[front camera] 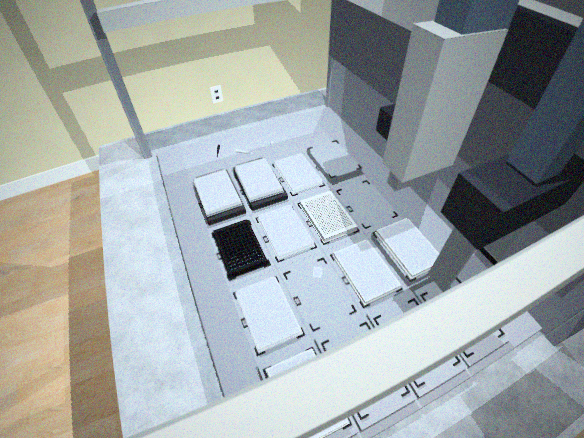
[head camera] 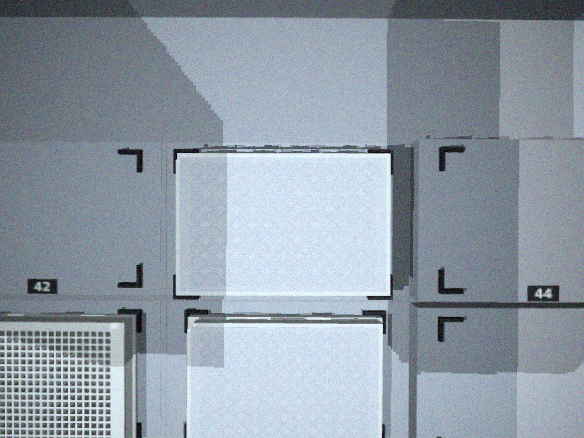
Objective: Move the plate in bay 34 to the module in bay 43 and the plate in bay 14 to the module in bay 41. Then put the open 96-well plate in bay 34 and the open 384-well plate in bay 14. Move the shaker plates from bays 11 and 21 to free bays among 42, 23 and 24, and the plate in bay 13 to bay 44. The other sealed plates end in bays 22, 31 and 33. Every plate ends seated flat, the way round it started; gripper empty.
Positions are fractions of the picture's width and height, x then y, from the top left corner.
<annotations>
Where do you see a white 384-well plate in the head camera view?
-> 0.12, 0.84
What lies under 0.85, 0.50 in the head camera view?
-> A bay 44.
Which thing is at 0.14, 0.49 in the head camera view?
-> A bay 42.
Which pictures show the gripper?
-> The front camera view only.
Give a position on a bay 44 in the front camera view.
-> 0.84, 0.79
</annotations>
